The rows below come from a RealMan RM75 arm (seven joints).
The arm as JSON. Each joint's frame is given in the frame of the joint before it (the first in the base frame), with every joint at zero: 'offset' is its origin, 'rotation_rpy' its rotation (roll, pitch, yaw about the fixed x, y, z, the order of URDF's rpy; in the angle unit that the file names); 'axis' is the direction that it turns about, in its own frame. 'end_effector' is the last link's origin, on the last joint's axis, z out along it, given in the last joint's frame.
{
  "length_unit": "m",
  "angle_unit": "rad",
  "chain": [
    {
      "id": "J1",
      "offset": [
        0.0,
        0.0,
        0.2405
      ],
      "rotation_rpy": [
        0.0,
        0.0,
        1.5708
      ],
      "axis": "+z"
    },
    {
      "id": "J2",
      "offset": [
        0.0,
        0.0,
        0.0
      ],
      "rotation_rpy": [
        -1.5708,
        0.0,
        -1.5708
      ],
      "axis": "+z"
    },
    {
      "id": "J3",
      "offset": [
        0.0,
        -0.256,
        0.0
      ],
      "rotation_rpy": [
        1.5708,
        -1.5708,
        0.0
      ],
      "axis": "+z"
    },
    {
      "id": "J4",
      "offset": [
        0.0,
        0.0,
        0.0
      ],
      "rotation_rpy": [
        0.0,
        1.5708,
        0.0
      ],
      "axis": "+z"
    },
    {
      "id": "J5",
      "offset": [
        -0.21,
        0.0,
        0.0
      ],
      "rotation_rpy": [
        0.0,
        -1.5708,
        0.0
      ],
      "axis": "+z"
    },
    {
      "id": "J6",
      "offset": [
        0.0,
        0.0,
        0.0
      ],
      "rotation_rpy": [
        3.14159,
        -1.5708,
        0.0
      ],
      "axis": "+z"
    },
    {
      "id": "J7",
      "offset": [
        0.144,
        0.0,
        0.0
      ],
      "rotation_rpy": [
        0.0,
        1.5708,
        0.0
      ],
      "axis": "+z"
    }
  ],
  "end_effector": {
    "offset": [
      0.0,
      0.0,
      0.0
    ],
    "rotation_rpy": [
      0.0,
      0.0,
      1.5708
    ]
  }
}
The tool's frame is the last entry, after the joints.
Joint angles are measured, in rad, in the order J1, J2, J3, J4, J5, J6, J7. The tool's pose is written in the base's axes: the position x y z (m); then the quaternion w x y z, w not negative. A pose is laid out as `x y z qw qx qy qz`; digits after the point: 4 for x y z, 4 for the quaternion.
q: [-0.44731, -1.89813, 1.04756, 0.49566, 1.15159, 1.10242, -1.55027]
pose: -0.3084 0.3828 0.0758 0.3329 -0.7621 -0.4039 -0.3811
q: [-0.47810, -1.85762, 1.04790, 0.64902, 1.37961, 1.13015, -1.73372]
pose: -0.2820 0.3974 0.0929 0.2969 -0.8167 -0.3752 -0.3226
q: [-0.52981, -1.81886, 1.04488, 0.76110, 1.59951, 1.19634, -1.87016]
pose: -0.2579 0.4078 0.1048 0.2660 -0.8666 -0.3422 -0.2473
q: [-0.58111, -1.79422, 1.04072, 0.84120, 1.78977, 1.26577, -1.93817]
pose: -0.2416 0.4141 0.1119 0.2493 -0.9038 -0.3049 -0.1675
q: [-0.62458, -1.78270, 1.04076, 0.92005, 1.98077, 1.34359, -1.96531]
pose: -0.2313 0.4160 0.1165 0.2378 -0.9324 -0.2612 -0.0768
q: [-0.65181, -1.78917, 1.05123, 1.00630, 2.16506, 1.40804, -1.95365]
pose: -0.2265 0.4151 0.1186 0.2342 -0.9491 -0.2099 0.0172
